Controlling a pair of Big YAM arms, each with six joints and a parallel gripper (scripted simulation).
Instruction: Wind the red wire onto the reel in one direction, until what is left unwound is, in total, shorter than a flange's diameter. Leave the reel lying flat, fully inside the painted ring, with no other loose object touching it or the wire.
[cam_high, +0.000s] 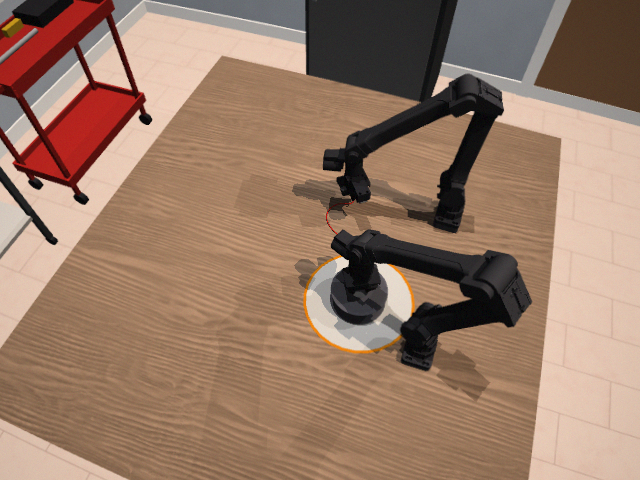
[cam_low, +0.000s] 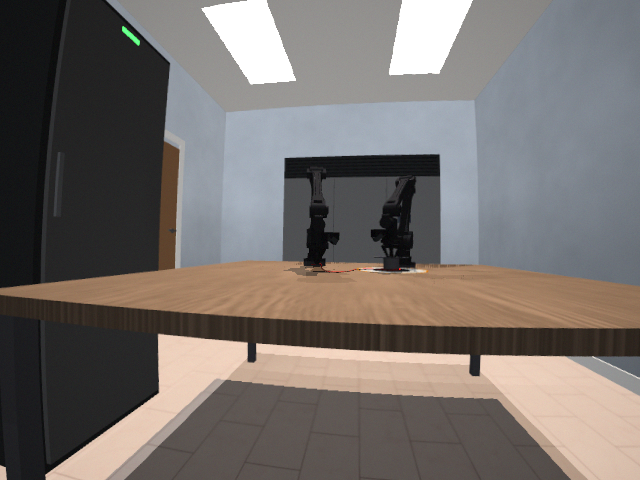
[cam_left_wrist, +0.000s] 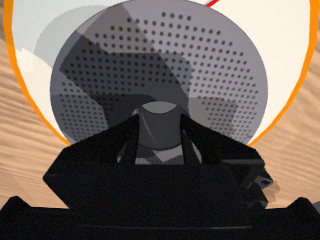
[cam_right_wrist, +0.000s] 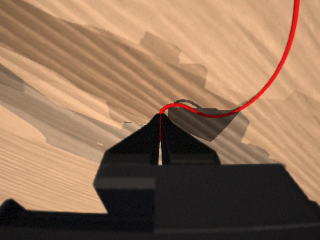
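The orange painted ring lies 60 mm below my left hand. Also, from my left hand: dark grey reel: 30 mm below.
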